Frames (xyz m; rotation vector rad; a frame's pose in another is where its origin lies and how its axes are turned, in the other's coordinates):
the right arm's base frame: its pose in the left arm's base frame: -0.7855 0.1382 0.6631 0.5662 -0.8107 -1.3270
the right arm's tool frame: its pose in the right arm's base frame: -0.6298 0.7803 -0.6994 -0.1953 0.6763 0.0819
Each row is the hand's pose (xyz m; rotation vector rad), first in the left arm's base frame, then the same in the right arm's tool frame.
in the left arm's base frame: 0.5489 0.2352 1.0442 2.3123 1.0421 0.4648
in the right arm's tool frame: 0.5882 0.2695 0.3987 1.0518 2.0142 0.1914
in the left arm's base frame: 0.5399 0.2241 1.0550 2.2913 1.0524 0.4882
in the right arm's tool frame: 0.5899 0.2665 0.4163 1.0331 2.0286 0.2127
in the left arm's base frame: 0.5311 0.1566 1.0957 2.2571 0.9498 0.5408
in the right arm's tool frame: 0.6309 0.2659 0.4842 1.0432 1.9729 0.3202
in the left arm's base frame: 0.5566 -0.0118 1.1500 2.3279 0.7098 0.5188
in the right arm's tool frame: 0.7692 0.2687 0.5975 1.1875 1.8023 0.3851
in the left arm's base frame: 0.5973 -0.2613 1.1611 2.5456 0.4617 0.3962
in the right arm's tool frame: 0.9914 0.2313 0.7125 1.4550 1.6125 0.2889
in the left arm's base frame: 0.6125 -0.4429 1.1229 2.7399 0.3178 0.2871
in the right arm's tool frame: 1.1560 0.1645 0.7683 1.6628 1.5013 0.1582
